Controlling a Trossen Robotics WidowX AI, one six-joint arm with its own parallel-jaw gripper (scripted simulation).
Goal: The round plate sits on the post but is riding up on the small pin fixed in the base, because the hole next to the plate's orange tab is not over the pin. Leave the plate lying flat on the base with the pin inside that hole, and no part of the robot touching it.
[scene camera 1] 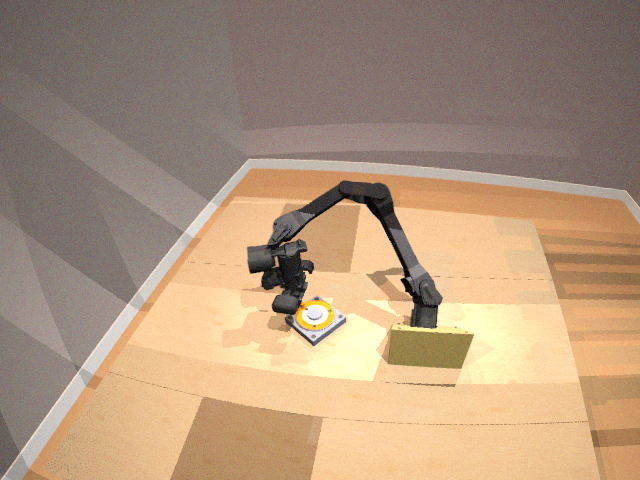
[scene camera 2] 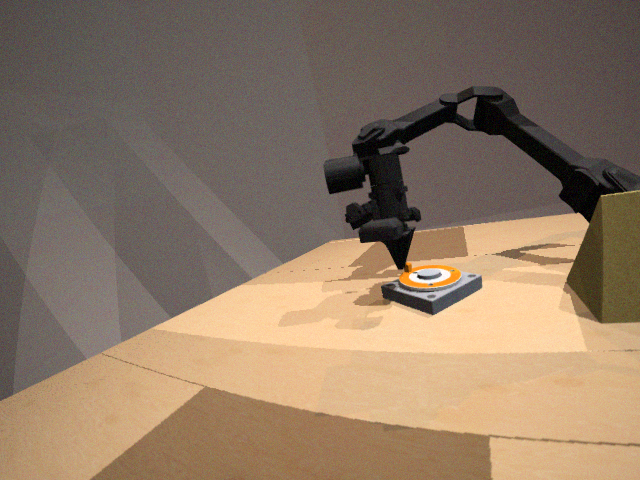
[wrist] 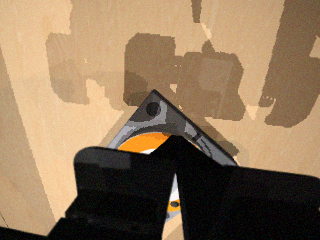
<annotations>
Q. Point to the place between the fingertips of my gripper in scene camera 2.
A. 401,269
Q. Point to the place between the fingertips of my gripper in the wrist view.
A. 175,140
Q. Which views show the round plate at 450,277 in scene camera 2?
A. Scene camera 1, scene camera 2 and the wrist view: all of them.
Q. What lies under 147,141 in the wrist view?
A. A round plate.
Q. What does my gripper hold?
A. Nothing.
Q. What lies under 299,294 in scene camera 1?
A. My gripper.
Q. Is my gripper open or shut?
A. Shut.
</annotations>
